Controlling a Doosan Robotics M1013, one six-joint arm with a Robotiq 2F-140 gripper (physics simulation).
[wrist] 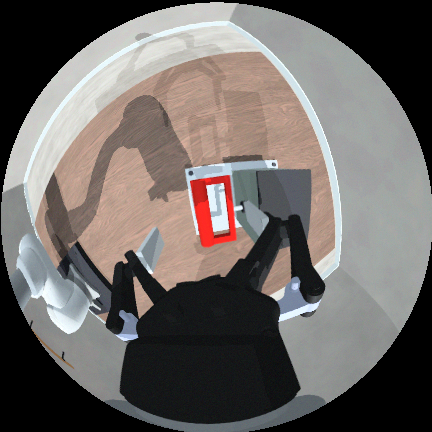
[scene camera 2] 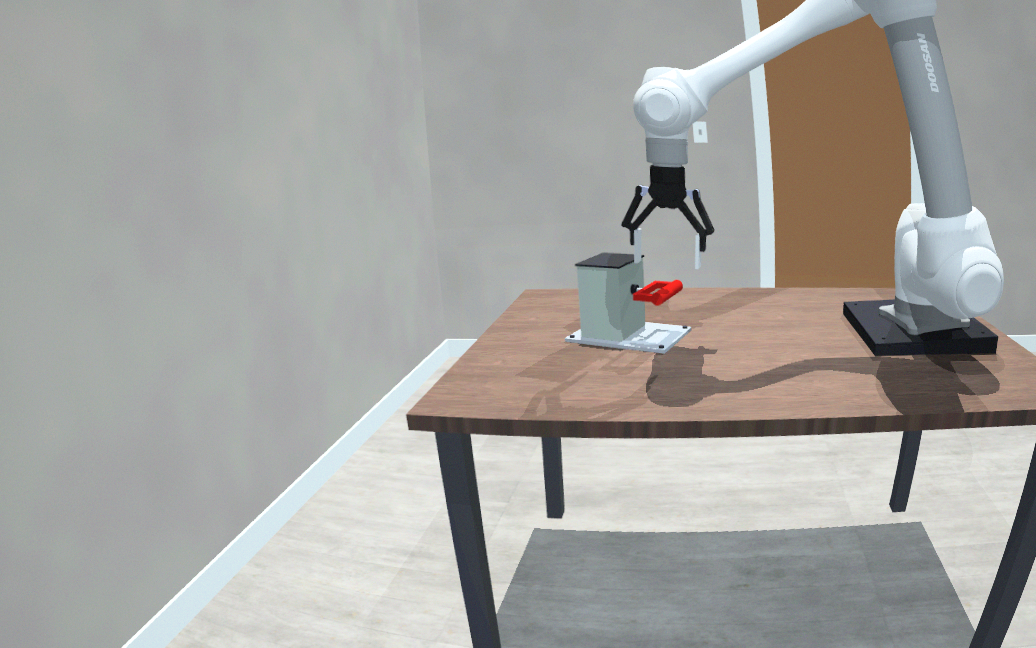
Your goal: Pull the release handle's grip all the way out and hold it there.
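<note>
The release handle's red grip (scene camera 2: 666, 291) (wrist: 203, 215) is a flat rectangular frame that sticks out sideways from a grey-green box (scene camera 2: 599, 305) (wrist: 245, 181) with a dark top. A short rod joins the grip to the box's side; it shows pale beside the frame in the wrist view. My gripper (scene camera 2: 667, 264) (wrist: 201, 223) is open and points down, with its fingertips a little above the grip's height. In the scene view one finger is close by the box's top edge and the other stands out past the grip's outer bar. Nothing is between the fingers.
The box stands on a white base plate (scene camera 2: 672, 336) (wrist: 210, 171) with dark bolts at its corners, on the wooden table (scene camera 2: 534, 397) (wrist: 280, 115). The arm's black mounting plate (scene camera 2: 863, 324) is at the right of the table in the scene view. The arm's shadow falls across the table.
</note>
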